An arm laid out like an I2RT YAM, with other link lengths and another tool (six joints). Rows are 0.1 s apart.
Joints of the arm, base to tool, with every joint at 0 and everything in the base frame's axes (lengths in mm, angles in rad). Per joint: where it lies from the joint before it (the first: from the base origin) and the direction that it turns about. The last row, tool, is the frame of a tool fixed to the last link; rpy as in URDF.
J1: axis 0 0 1 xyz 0 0 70.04
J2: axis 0 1 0 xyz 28 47.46 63.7
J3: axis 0 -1 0 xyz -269.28 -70.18 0
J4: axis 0 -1 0 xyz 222.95 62.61 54.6
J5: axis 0 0 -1 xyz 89.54 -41.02 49.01
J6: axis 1 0 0 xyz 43.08 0 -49
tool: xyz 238 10 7 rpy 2.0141 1.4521 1.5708
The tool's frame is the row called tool.
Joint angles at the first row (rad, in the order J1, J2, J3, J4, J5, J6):
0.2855 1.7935 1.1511 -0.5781 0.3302 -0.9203
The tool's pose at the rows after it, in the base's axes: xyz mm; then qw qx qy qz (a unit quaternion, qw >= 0):
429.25 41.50 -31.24 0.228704 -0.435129 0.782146 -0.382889
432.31 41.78 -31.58 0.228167 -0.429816 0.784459 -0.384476
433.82 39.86 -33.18 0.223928 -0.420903 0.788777 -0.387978
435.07 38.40 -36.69 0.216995 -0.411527 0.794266 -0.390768
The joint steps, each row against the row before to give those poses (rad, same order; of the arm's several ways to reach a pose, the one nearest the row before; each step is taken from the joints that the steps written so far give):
0.0023 0.0118 0.0160 0.0000 0.0030 0.0076
0.0012 0.0115 0.0118 -0.0008 0.0042 0.0126
0.0007 0.0133 0.0100 -0.0034 0.0099 0.0225
0.0019 0.0221 0.0164 -0.0080 0.0100 0.0279

